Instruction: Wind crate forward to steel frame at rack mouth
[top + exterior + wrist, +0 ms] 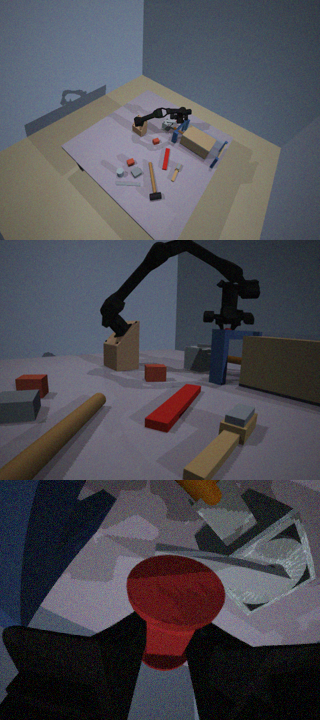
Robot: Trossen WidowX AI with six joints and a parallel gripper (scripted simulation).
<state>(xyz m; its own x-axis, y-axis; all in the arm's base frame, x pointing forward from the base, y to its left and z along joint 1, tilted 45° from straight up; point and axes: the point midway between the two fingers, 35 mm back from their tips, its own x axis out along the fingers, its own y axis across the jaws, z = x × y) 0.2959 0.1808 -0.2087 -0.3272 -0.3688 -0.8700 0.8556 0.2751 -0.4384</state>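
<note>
Now: the winch handle 30 mm behind my gripper tip, 30 mm to the right of it and 30 mm below it. The rest, counted from my gripper tip: red knob 10 mm ahead, 10 mm to the right; then blue front frame 80 mm ahead, 80 mm to the right, 30 mm below; then grey winch 100 mm behind, 70 mm to the right, 100 mm below.
</note>
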